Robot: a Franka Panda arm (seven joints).
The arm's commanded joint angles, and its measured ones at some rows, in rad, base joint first. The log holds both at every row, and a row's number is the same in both.
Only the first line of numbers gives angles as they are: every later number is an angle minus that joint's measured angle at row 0.
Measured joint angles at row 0:
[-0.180, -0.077, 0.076, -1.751, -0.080, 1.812, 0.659]
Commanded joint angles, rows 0 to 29:
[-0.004, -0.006, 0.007, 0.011, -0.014, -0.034, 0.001]
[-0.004, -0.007, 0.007, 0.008, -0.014, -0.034, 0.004]
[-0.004, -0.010, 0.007, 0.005, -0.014, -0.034, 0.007]
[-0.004, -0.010, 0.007, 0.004, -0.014, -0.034, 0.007]
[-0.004, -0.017, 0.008, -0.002, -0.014, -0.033, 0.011]
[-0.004, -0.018, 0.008, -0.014, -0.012, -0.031, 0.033]
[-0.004, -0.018, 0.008, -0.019, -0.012, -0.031, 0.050]
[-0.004, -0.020, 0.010, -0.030, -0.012, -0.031, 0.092]
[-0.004, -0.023, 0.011, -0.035, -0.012, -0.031, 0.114]
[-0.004, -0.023, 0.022, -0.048, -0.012, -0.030, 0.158]
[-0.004, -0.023, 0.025, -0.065, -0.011, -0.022, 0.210]
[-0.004, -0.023, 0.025, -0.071, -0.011, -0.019, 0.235]
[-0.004, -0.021, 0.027, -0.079, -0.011, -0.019, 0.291]
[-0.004, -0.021, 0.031, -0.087, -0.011, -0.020, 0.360]
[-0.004, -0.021, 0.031, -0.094, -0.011, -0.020, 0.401]
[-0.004, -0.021, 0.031, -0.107, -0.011, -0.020, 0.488]
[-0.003, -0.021, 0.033, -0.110, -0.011, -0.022, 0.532]
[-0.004, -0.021, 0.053, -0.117, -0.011, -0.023, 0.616]
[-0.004, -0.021, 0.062, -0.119, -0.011, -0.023, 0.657]
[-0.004, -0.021, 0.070, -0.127, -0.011, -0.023, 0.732]
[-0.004, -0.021, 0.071, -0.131, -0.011, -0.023, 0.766]
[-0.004, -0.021, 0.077, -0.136, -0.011, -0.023, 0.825]
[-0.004, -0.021, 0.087, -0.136, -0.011, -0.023, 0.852]
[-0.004, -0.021, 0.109, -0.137, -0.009, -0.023, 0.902]
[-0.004, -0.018, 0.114, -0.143, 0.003, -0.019, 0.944]
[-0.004, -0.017, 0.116, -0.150, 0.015, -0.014, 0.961]
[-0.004, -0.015, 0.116, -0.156, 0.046, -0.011, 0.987]
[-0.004, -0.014, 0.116, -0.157, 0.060, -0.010, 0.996]
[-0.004, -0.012, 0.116, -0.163, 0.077, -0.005, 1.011]
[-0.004, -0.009, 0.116, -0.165, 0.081, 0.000, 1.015]
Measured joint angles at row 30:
[0.004, -0.002, 0.110, -0.145, 0.044, -0.003, 0.970]
